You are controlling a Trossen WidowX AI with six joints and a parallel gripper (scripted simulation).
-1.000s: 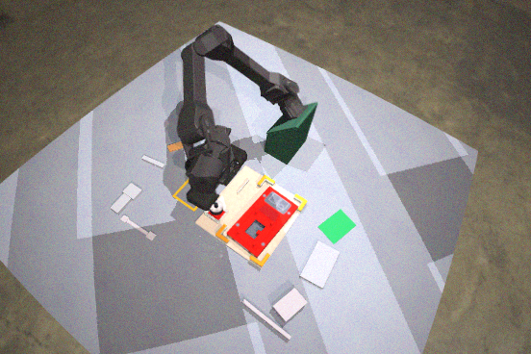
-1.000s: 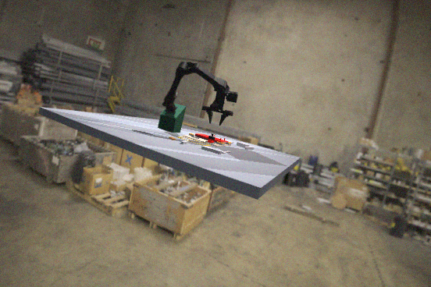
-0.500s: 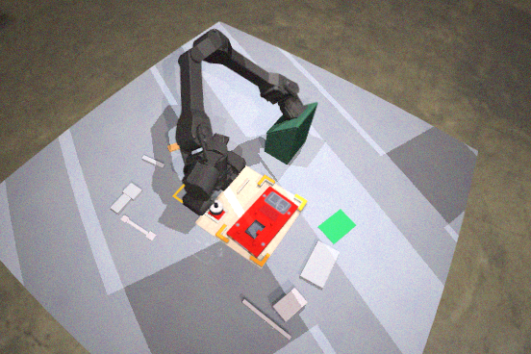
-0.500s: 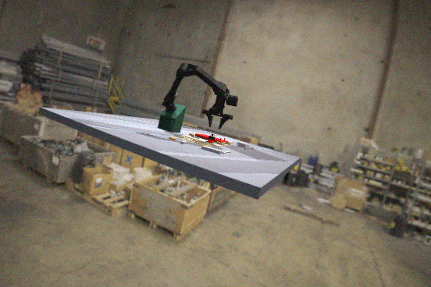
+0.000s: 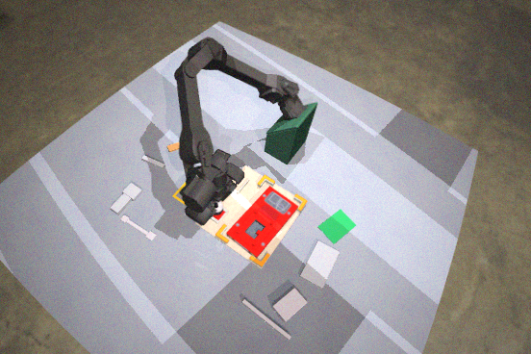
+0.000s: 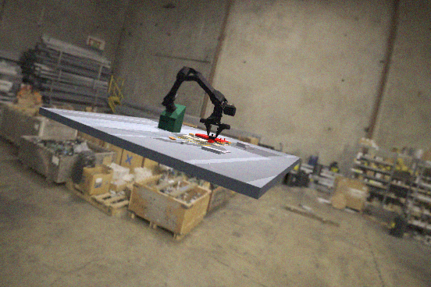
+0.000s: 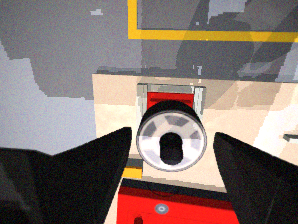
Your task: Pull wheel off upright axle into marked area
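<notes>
Right now my gripper tip is right at the black-and-white wheel.
</notes>
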